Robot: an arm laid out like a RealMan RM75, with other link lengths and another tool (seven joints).
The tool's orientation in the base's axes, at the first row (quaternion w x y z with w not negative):
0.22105, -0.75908, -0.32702, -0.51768
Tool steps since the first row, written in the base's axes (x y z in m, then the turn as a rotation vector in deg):
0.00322, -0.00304, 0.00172, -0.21, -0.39, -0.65
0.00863, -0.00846, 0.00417, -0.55, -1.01, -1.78
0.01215, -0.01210, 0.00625, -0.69, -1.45, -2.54
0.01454, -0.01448, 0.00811, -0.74, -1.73, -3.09
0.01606, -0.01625, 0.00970, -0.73, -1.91, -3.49
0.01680, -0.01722, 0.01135, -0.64, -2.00, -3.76
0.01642, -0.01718, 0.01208, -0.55, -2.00, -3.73
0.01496, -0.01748, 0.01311, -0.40, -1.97, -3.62
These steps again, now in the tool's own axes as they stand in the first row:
0.00159, 0.00443, -0.00061, -0.76, 0.11, -0.16
0.00377, 0.01210, -0.00170, -2.06, 0.29, -0.38
0.00562, 0.01716, -0.00265, -2.92, 0.49, -0.49
0.00731, 0.02054, -0.00341, -3.52, 0.64, -0.51
0.00869, 0.02286, -0.00421, -3.94, 0.77, -0.48
0.01016, 0.02407, -0.00499, -4.19, 0.90, -0.38
0.01075, 0.02377, -0.00548, -4.14, 0.97, -0.33
0.01126, 0.02292, -0.00699, -4.00, 1.06, -0.26

